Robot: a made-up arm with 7 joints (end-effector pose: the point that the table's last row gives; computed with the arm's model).
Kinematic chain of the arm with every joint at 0, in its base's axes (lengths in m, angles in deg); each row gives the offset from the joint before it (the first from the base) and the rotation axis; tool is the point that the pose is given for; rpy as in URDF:
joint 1: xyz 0 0 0.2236 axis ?
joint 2: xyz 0 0 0 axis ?
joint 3: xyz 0 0 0.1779 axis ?
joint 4: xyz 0.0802 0 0 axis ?
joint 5: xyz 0.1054 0 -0.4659 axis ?
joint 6: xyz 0 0 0 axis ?
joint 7: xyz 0.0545 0 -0.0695 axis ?
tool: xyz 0 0 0 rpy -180 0 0
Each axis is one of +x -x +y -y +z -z.
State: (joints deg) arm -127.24 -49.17 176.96 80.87 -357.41 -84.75 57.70
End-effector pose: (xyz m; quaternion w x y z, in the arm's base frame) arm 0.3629 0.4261 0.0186 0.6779 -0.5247 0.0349 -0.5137
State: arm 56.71 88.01 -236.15 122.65 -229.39 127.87 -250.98
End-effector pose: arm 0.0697 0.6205 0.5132 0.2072 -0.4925 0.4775 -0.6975
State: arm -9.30 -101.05 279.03 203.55 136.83 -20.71 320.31
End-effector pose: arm -0.5665 0.2550 0.0271 0.0071 0.8143 -0.2382 -0.5292
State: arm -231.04 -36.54 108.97 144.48 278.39 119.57 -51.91
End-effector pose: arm 0.0079 -0.4802 0.7169 0.2472 0.2877 -0.5901 -0.7127
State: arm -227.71 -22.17 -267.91 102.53 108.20 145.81 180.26
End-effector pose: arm -0.1902 -0.4998 0.5588 0.3993 0.4633 0.6196 0.4919
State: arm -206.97 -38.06 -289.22 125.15 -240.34 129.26 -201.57
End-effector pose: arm 0.1045 -0.4776 0.7012 0.4080 0.2758 0.8454 0.2066
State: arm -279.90 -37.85 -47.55 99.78 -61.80 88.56 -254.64
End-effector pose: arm 0.4748 -0.0143 0.7051 0.1425 -0.6346 0.6761 -0.3462
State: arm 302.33 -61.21 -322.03 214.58 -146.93 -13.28 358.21
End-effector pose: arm -0.4368 0.4526 0.3066 0.7347 -0.5627 -0.3660 0.0978
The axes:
joint 1: +z
joint 2: +y
joint 3: +z
joint 4: -y
joint 5: -z
joint 6: +y
joint 7: -z

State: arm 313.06 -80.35 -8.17 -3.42 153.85 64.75 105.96
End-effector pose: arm 0.2667 -0.2993 0.3471 0.8184 0.2777 0.2273 0.4489
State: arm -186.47 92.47 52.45 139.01 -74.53 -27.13 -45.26
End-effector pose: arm -0.6638 -0.2230 0.0658 0.6993 0.5034 -0.4884 -0.1383
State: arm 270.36 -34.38 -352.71 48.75 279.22 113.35 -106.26
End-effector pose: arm -0.0162 -0.4671 0.4521 0.2532 -0.7170 -0.0429 0.6480
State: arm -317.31 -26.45 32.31 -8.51 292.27 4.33 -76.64
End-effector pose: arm 0.1042 0.2378 -0.0756 0.1888 -0.3166 0.9296 -0.0016
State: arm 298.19 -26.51 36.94 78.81 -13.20 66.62 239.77
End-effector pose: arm 0.5101 -0.1717 0.5708 0.3409 0.6037 0.7040 -0.1541
